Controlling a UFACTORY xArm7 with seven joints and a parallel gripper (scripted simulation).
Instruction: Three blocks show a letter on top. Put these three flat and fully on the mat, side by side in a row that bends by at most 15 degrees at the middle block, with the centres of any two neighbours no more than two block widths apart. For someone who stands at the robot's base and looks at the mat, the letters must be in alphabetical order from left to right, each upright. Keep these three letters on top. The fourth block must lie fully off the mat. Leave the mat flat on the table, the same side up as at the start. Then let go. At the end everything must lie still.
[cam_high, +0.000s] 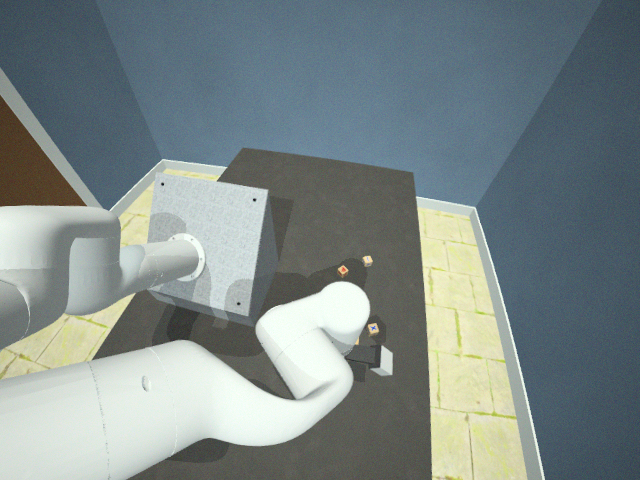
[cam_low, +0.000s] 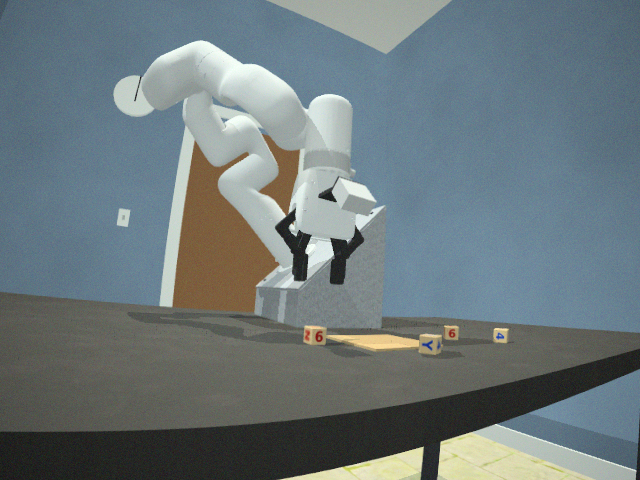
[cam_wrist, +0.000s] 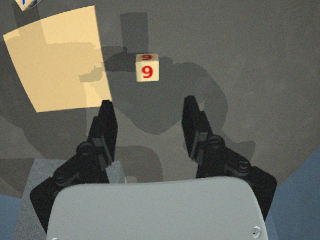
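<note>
Right now the block is 350 mm to the left of my hand, 110 mm ahead of it and 100 mm below it. Round my hand: tan mat: 120 mm to the left, 110 mm below, 20 mm ahead.
</note>
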